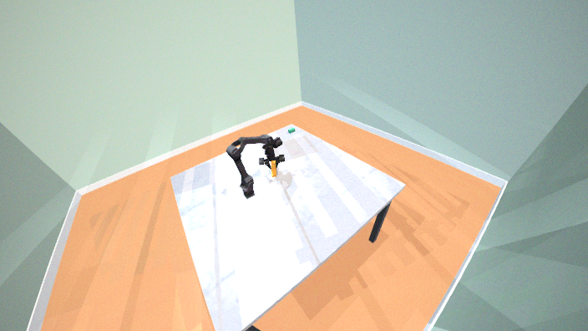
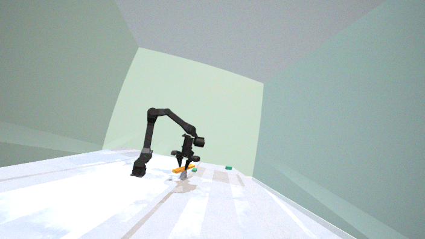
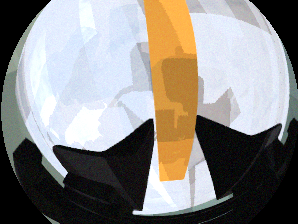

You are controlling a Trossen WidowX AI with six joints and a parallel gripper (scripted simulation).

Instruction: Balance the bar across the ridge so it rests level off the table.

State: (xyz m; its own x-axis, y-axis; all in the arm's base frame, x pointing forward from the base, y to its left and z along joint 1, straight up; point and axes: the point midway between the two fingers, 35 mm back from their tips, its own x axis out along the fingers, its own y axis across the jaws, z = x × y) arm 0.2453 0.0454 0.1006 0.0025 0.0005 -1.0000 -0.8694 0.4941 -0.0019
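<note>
The orange bar is 30 mm to the left of my gripper tip and 20 mm ahead of it.
</note>
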